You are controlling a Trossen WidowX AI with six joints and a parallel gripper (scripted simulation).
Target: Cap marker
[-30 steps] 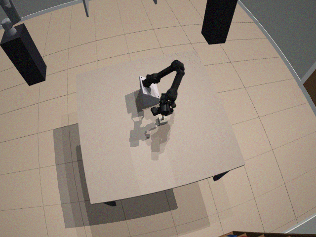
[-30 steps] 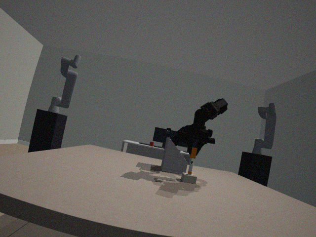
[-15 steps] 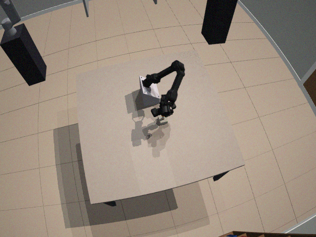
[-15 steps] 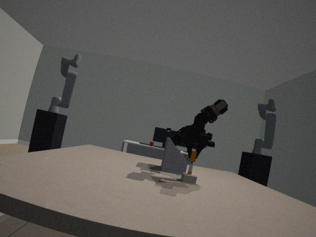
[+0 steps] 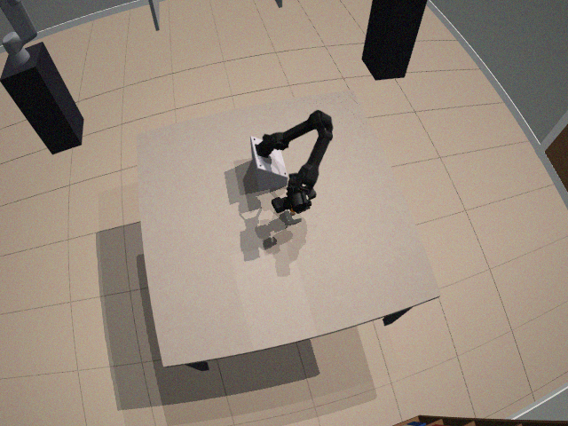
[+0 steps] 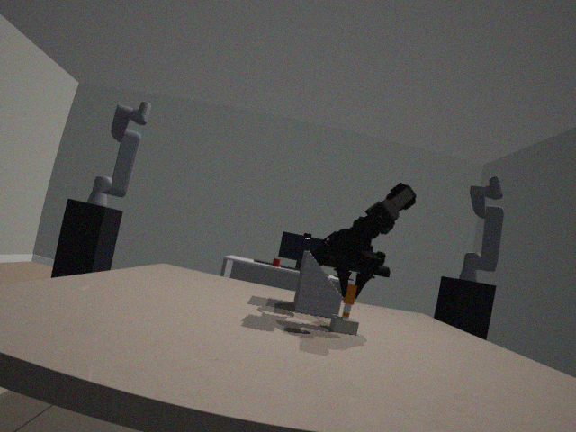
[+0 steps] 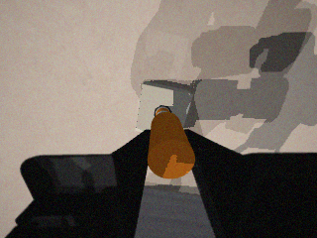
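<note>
My gripper tip is 1 cm below the orange cap. From my gripper tip the other things lie so: white holder block 7 cm below.
</note>
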